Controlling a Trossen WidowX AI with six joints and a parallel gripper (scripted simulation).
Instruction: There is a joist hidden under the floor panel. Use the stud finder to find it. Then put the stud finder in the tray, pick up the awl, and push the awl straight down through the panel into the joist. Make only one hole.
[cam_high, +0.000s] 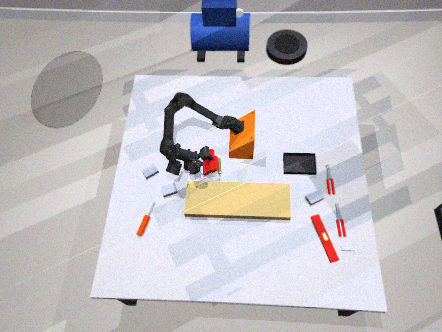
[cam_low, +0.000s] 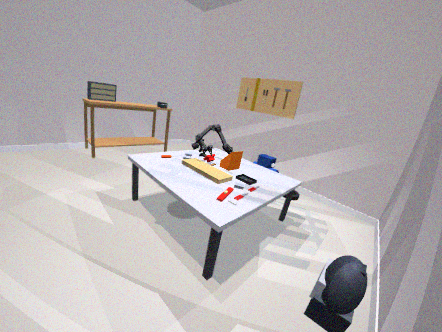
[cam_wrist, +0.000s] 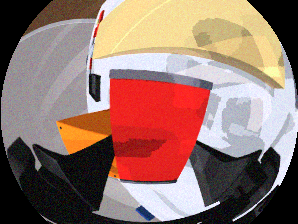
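Now: the awl 1 cm ahead of my gripper tip, 5 cm to the left of it and 6 cm below it. Also, from my gripper tip: red stud finder 1 cm behind, 2 cm to the left, 2 cm below; then red level 34 cm ahead, 57 cm to the left, 6 cm below; then black tray 5 cm behind, 47 cm to the left, 6 cm below.
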